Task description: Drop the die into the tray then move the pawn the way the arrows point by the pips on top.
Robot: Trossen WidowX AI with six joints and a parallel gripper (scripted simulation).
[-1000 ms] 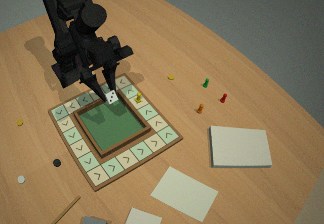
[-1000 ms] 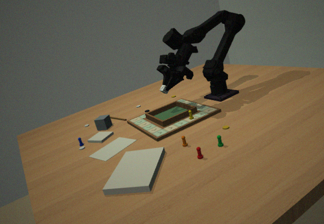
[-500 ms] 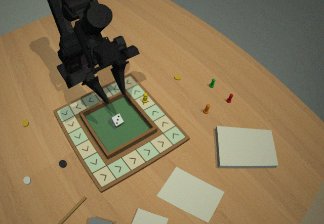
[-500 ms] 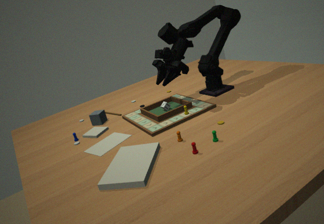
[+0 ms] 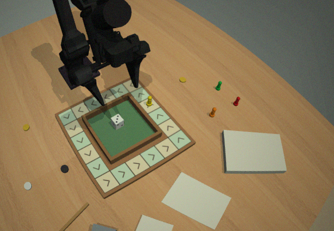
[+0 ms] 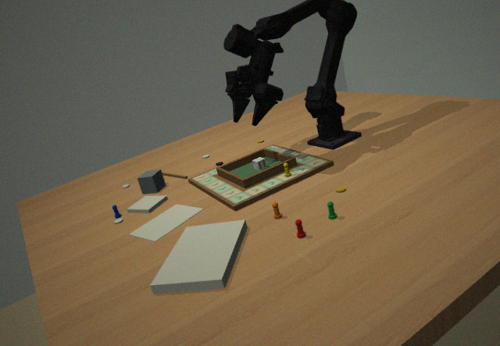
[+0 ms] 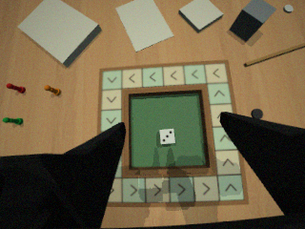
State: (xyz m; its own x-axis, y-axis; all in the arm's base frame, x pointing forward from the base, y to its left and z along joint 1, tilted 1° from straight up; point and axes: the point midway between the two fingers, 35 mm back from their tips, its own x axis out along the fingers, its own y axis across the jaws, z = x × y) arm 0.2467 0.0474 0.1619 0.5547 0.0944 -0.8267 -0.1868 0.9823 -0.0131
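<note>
Right now my gripper tip is 40 mm past the yellow pawn, 110 mm to the right of it and 110 mm above it. From my gripper tip the other things lie so: grey die 10 mm behind, 120 mm below; then black disc 50 mm ahead, 190 mm to the right, 140 mm below; then green dice tray 140 mm below.
</note>
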